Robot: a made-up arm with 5 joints.
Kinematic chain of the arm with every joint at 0, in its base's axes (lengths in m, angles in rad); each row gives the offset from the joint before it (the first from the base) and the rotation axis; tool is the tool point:
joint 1: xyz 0 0 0.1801 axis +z
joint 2: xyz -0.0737 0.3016 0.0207 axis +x
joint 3: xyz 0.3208 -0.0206 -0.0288 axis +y
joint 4: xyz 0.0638 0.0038 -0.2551 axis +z
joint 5: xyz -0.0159 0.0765 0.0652 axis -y
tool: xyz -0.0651 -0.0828 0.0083
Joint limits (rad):
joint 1: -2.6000..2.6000
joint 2: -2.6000..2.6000
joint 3: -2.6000..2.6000
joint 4: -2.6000..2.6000
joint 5: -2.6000..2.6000
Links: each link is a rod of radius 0.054 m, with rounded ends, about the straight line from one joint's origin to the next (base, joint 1, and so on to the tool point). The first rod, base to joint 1, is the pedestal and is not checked.
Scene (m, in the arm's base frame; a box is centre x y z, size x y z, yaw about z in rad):
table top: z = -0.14
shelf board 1: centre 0.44 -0.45 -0 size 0.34 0.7 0.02 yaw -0.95
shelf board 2: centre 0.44 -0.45 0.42 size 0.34 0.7 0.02 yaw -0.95
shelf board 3: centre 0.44 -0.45 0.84 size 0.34 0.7 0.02 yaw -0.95
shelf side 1: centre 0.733 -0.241 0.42 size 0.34 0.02 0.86 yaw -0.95
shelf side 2: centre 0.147 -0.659 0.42 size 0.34 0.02 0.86 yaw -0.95
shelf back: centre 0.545 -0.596 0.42 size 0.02 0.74 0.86 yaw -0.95
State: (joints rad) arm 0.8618 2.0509 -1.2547 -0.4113 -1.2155
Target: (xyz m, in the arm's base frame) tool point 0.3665 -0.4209 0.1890
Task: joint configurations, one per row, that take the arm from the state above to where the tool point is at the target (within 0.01 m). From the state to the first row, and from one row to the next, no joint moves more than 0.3 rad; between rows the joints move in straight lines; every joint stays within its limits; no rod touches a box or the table.
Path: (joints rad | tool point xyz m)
1: 0.5668 2.0373 -1.3724 -0.3811 -1.0283 | 0.1402 0.4851 0.2094
2: 0.2717 2.0236 -1.4901 -0.3509 -0.8411 | 0.2812 0.4196 0.2091
3: -0.0233 2.0100 -1.6078 -0.3208 -0.6539 | 0.3980 0.3127 0.2070
4: -0.3183 1.9963 -1.7254 -0.2906 -0.4667 | 0.4770 0.1716 0.2027
5: -0.6133 1.9827 -1.8431 -0.2604 -0.2795 | 0.5058 0.0096 0.1961
6: -0.8715 1.9058 -1.6853 -0.2001 -0.3021 | 0.5124 -0.1047 0.2004
7: -1.1297 1.8290 -1.5275 -0.1397 -0.3248 | 0.4909 -0.2191 0.2006
8: -1.3879 1.7521 -1.3698 -0.0794 -0.3474 | 0.4416 -0.3268 0.1967
9: -1.6461 1.6753 -1.2120 -0.0190 -0.3701 | 0.3665 -0.4209 0.1890

